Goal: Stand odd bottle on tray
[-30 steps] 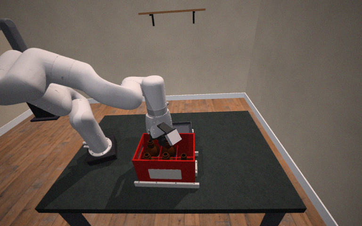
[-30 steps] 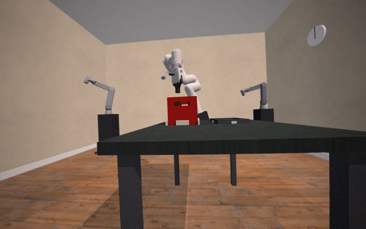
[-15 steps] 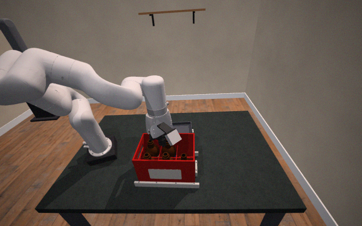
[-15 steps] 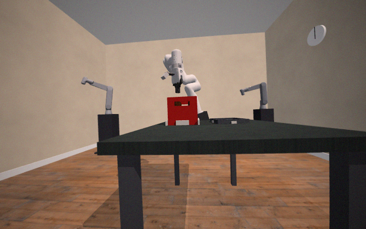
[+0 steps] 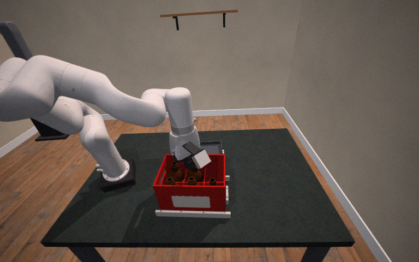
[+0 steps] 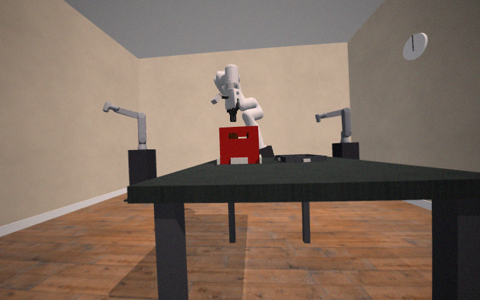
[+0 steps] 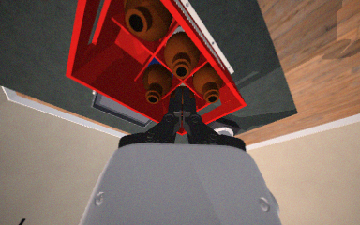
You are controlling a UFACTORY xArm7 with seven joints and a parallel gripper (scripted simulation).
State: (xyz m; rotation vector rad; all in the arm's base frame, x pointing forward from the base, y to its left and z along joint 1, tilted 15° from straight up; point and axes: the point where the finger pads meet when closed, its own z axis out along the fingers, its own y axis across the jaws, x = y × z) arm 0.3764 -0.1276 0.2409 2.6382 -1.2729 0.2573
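Right now my hand is 4 cm to the right of the crate and 16 cm above it. From my hand the other things lie so: tray (4 cm ahead, 34 cm to the left, 23 cm below).
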